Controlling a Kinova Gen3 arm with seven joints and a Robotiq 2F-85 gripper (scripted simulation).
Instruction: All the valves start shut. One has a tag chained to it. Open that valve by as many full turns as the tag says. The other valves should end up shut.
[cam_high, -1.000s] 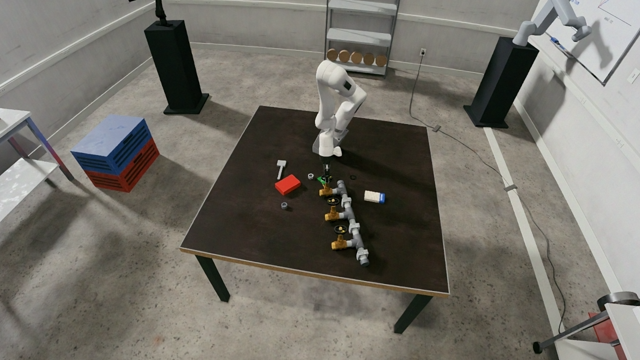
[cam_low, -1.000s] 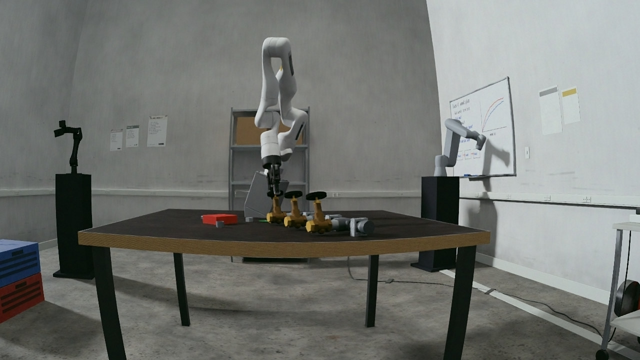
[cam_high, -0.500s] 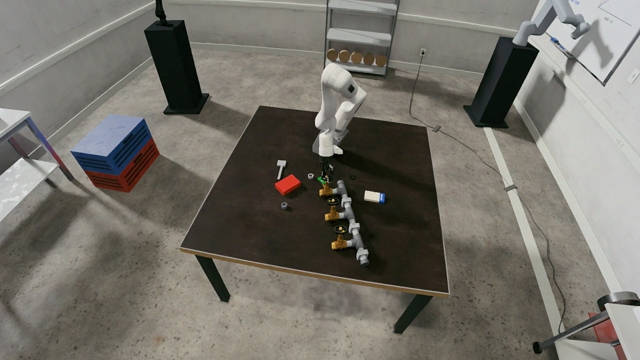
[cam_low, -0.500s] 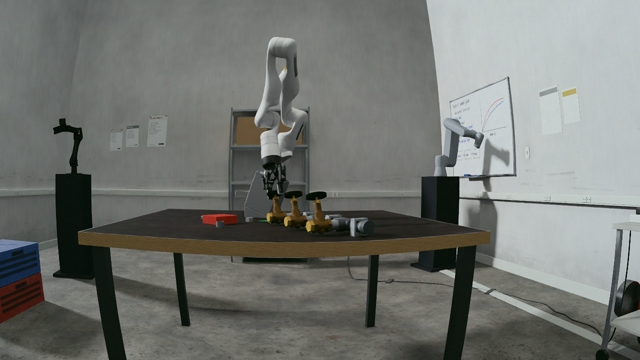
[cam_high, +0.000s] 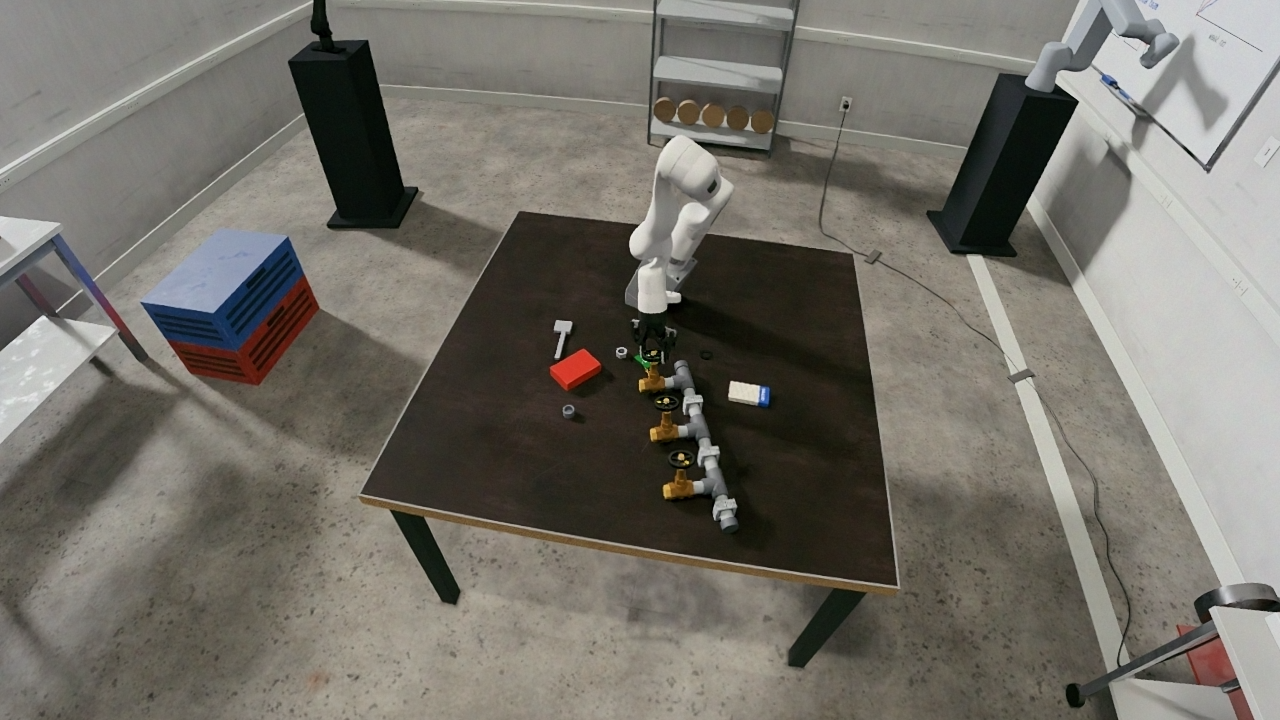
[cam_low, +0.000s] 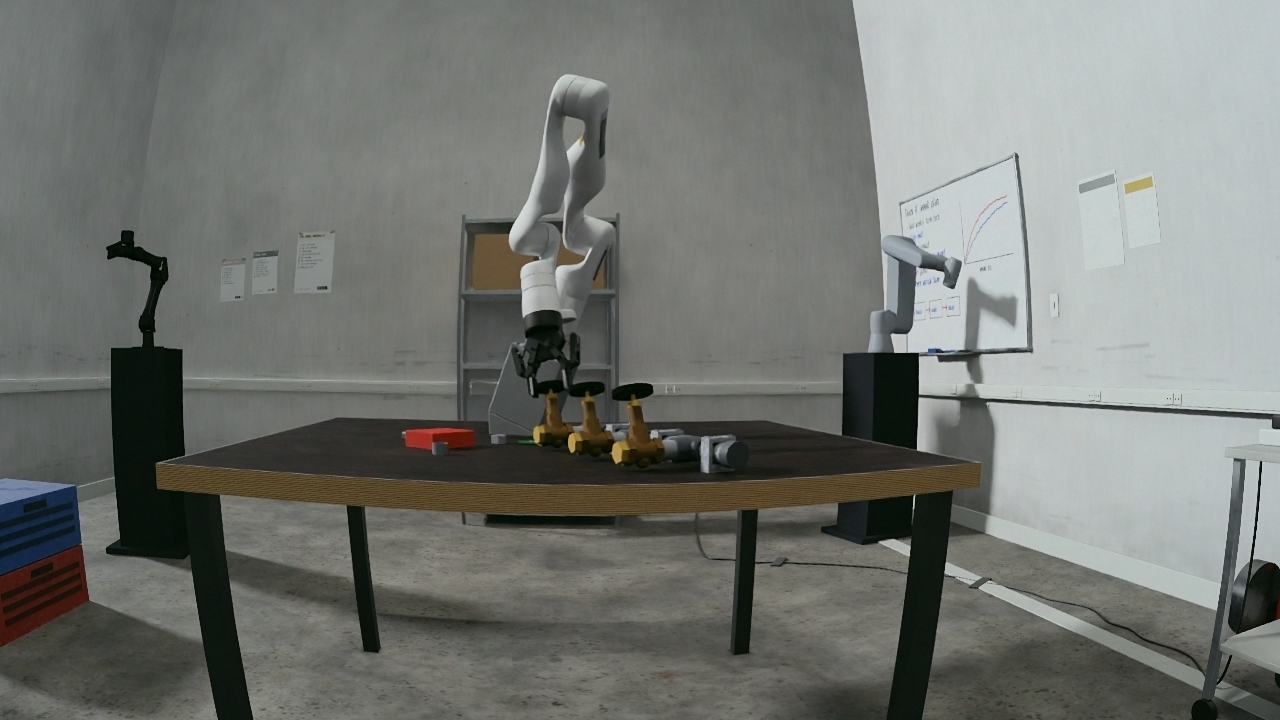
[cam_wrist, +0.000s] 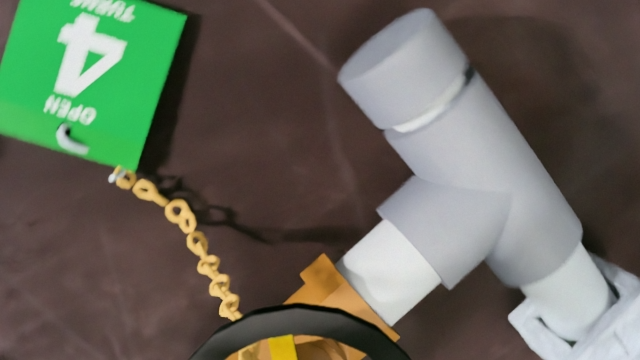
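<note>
Now: the green tag 110 mm below my hand, 90 mm behind it and 20 mm to the right of it. Round my hand: white-and-blue box (270 mm to the left, 110 mm below, 40 mm ahead); red block (220 mm to the right, 100 mm below, 30 mm behind); small grey ring (220 mm to the right, 120 mm ahead, 110 mm below).
</note>
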